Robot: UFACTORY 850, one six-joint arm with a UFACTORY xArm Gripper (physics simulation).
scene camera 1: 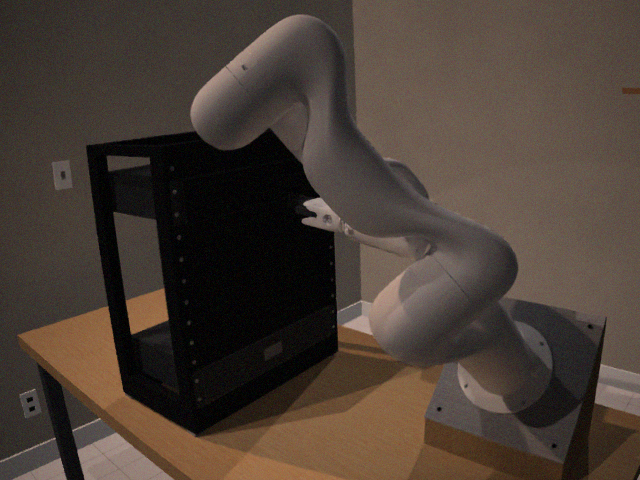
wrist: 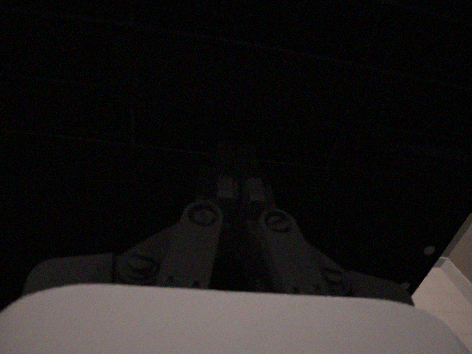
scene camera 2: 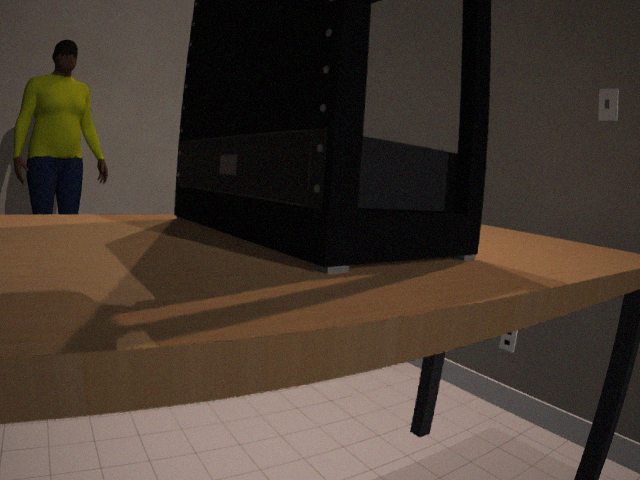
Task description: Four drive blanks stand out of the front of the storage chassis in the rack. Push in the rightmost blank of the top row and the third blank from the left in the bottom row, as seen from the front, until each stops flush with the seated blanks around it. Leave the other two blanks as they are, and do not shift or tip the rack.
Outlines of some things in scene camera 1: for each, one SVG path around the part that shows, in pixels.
The gripper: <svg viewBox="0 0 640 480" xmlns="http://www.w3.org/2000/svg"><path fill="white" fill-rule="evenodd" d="M288 193L287 207L295 209L297 214L309 216L302 219L303 224L323 230L342 232L346 236L345 222L332 211L321 197L306 198L305 195L295 192Z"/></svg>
A black rack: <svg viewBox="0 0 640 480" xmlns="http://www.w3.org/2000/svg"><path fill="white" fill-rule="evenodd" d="M270 128L248 145L235 150L215 148L205 142L196 131L86 145L100 257L123 391L125 396L130 399L136 399L187 430L187 433L194 437L205 432L204 430L256 401L327 357L333 356L338 351L334 232L303 224L302 219L309 216L297 214L295 209L287 207L288 193L295 192L305 195L306 198L320 198L320 196L310 185L301 162ZM160 384L165 383L179 391L179 394ZM113 212L154 219L157 223L169 320L132 335L128 320ZM107 156L150 157L150 164L108 171Z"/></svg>
